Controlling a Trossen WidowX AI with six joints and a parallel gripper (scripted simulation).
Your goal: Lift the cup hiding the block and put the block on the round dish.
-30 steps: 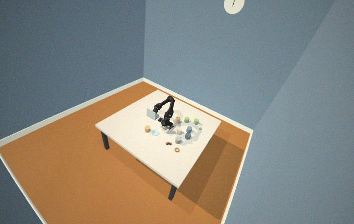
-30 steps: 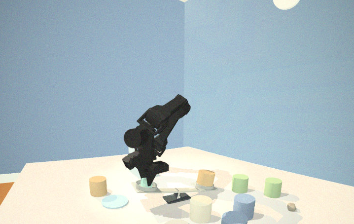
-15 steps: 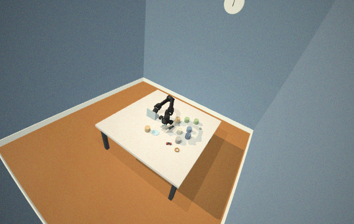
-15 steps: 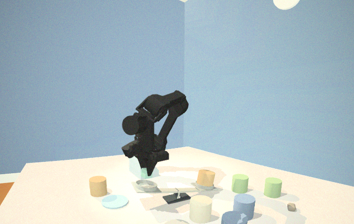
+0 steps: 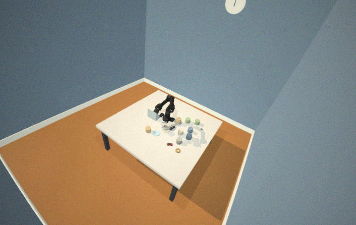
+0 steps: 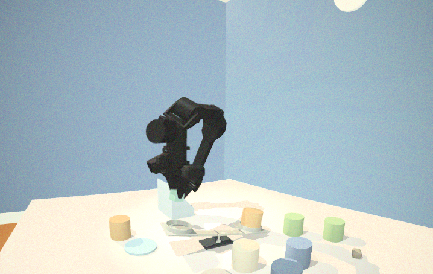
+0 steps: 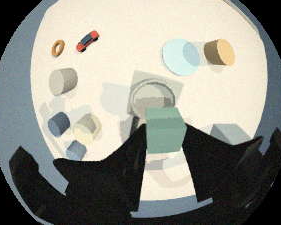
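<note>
Now: gripper tip 70 mm past the round light-blue dish, 100 mm to the left of it and 170 mm above it. From my gripper tip the other things lie so: orange cup (170 mm behind, 160 mm to the right, 130 mm below); then teal block (10 mm above); then red toy car (180 mm ahead, 130 mm to the right, 160 mm below).
</note>
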